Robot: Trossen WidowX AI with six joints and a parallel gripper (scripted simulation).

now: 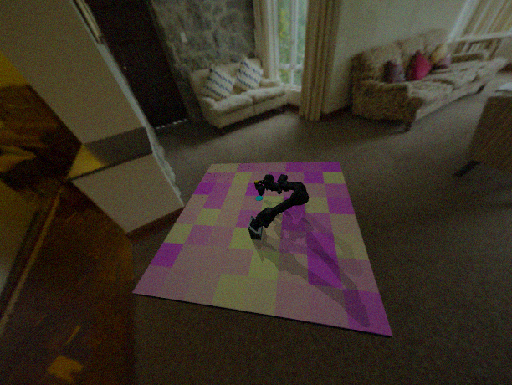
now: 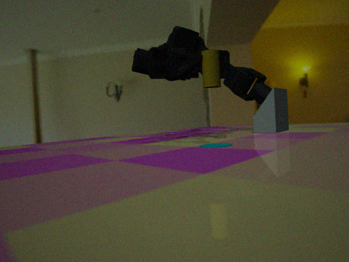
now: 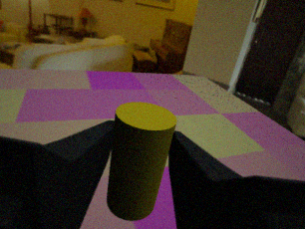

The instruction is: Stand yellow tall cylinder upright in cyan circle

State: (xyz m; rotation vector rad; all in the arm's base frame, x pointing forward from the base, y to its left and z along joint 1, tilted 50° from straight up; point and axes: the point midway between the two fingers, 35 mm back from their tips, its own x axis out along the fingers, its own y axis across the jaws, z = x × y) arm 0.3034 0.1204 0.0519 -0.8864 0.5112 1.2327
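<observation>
My gripper tip is 16 cm above the cyan circle. The rest, counted from my gripper tip: yellow tall cylinder (2 cm below).
</observation>
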